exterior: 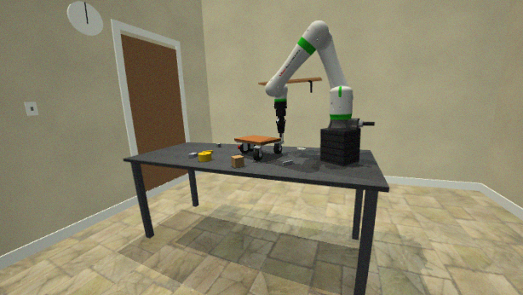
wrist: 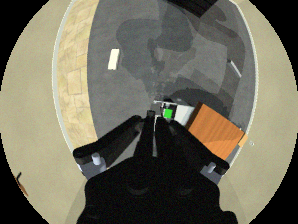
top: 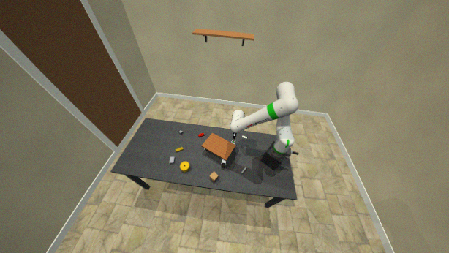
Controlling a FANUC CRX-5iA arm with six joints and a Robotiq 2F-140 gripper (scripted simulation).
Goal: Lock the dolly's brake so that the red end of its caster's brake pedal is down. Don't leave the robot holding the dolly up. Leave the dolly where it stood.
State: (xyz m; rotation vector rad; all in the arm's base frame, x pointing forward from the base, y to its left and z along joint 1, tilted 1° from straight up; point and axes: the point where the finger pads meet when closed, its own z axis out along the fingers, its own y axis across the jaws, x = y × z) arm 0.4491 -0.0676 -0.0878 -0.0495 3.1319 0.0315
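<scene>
Right now my hand is 20 mm to the right of the caster brake pedal and 30 mm above it. Also, from my hand: white piece 110 mm behind, 130 mm to the right, 110 mm below; tan cube 80 mm ahead, 440 mm to the left, 90 mm below; red block 390 mm ahead, 10 mm to the left, 100 mm below.
</scene>
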